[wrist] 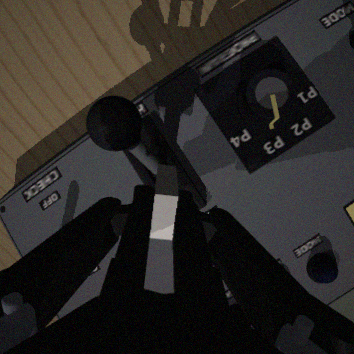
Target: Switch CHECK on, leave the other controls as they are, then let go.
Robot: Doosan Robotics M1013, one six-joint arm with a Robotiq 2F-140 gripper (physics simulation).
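Places are measured from the arm's base along level axes (x ahead, y left, z up), in millimetres.
Where they show: gripper, fingertip midpoint: [164, 181].
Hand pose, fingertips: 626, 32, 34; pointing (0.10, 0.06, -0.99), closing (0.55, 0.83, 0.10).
After its pixels a point has its place, as x, y, z.
The CHECK label [42, 184] {589, -93, -27} and the OFF label [50, 200] {607, -92, -19} beside it are at the left of the grey panel [95, 172] {603, -32, -17}. The CHECK switch itself does not show; a thin dark shadow lies right of its labels and runs behind my left finger. My gripper [164, 181] {626, 32, 35} is shut and empty, with its tips at the middle of the view, right of the CHECK labels. A big black ball knob [115, 123] {559, 26, 70} on a lever stands just beyond the tips, at the HOLD end of its slot and over most of that label. Whether my tips touch the lever is unclear.
The black PROGRAM plate [215, 95] {588, 111, -14} carries a round dial [271, 92] {599, 147, 28} whose yellow pointer is toward P3. A dark blue button [322, 267] {751, 123, 82} is at the lower right, by a small label. The wooden table [50, 60] {475, -31, -95} lies beyond the panel's edge.
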